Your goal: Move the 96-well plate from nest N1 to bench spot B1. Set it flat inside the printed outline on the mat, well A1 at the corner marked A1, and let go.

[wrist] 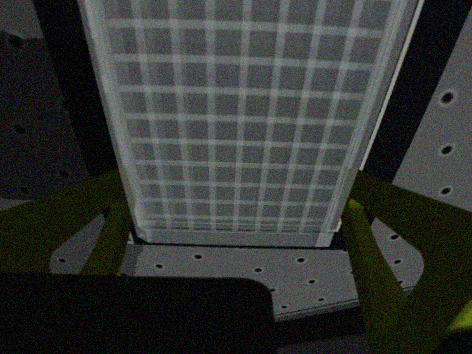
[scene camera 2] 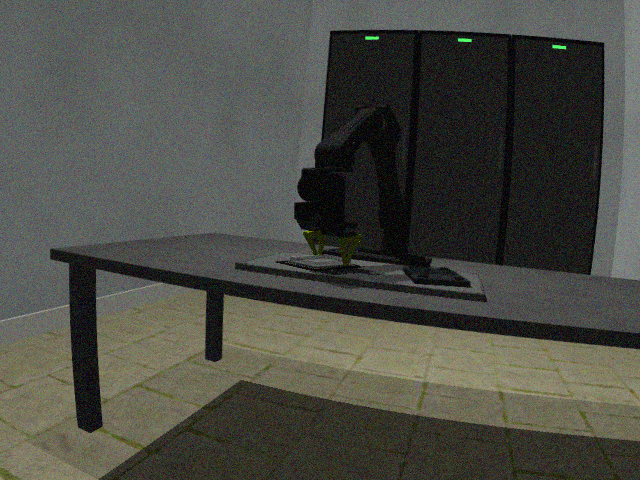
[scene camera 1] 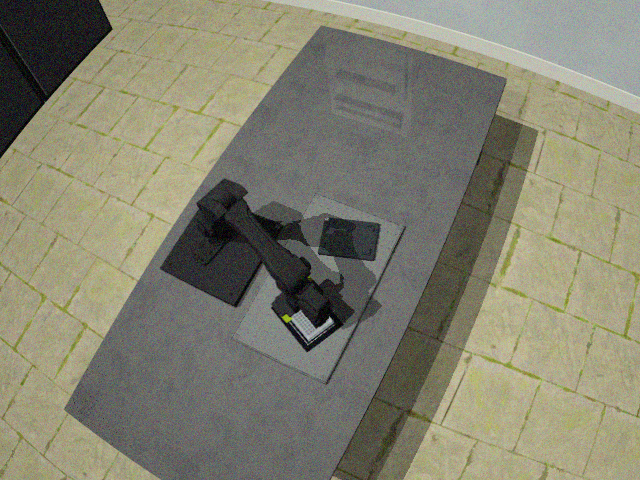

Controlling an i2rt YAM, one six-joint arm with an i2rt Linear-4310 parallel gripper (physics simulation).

My gripper (scene camera 2: 331,263) grips a well plate (wrist: 249,130), which still rests on a black pad with white outline (scene camera 1: 298,335). Further things: a dark square nest (scene camera 1: 353,239).
My gripper shows as well in the wrist view (wrist: 236,178). The black pad with white outline shows as well in the wrist view (wrist: 430,39).
